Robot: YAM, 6 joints.
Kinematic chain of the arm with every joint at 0, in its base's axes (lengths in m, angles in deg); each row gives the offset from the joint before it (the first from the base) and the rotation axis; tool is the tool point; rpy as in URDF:
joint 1: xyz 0 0 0.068 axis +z
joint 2: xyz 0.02 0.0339 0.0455 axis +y
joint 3: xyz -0.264 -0.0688 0 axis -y
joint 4: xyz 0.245 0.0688 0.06 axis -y
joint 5: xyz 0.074 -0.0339 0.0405 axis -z
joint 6: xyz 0.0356 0 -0.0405 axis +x
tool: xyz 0 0 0 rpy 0 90 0
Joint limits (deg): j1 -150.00..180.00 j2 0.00..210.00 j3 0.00..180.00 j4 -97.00..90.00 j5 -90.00..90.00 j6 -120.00..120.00
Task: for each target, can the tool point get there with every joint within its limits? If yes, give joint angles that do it. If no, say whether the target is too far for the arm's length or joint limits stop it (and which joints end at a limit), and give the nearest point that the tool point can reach.
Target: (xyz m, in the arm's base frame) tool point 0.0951 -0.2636 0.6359
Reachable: yes | joints 112.52 44.41 144.33 -4.53 -21.66 -52.37
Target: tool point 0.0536 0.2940 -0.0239
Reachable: yes | joints 78.90 128.75 43.80 12.12 -6.46 -92.08
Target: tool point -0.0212 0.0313 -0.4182
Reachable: no: joint limits stop it (at a limit: joint 2) | nearest point -0.0448 0.0661 -0.3385 | short by 0.090 m
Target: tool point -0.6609 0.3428 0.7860
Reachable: no: too far | nearest point -0.4249 0.2204 0.5393 | short by 0.363 m
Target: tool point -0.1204 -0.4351 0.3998
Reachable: yes | joints -109.85 123.04 137.24 -54.21 -75.70 61.55
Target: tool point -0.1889 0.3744 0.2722
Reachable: yes | joints 121.27 111.78 94.99 -39.79 67.48 -4.03
